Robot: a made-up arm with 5 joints.
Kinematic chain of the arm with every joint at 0, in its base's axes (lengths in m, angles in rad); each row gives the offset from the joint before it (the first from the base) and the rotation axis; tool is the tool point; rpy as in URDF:
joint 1: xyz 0.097 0 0.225 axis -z
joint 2: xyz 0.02 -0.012 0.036 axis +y
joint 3: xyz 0.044 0 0.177 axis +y
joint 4: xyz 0.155 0 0.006 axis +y
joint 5: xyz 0.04 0.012 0 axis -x
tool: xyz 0 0 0 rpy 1.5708 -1.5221 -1.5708
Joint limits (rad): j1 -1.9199..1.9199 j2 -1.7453..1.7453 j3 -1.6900..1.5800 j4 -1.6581..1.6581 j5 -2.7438..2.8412
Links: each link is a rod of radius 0.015 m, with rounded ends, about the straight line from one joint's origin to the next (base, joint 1, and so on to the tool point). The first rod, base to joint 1, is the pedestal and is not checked.
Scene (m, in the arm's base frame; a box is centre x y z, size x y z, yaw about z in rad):
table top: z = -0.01
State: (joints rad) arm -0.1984 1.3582 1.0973 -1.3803 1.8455
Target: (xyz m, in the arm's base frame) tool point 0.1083 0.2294 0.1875
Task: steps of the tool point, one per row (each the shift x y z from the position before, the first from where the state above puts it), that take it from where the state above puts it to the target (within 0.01 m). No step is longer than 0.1 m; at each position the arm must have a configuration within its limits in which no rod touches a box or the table.
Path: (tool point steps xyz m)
1: 0.0147 0.0381 0.0041
2: 0.0004 0.0464 0.0090
3: -0.0176 0.0489 0.0142
4: -0.0363 0.0439 0.0191
5: -0.0530 0.0314 0.0238

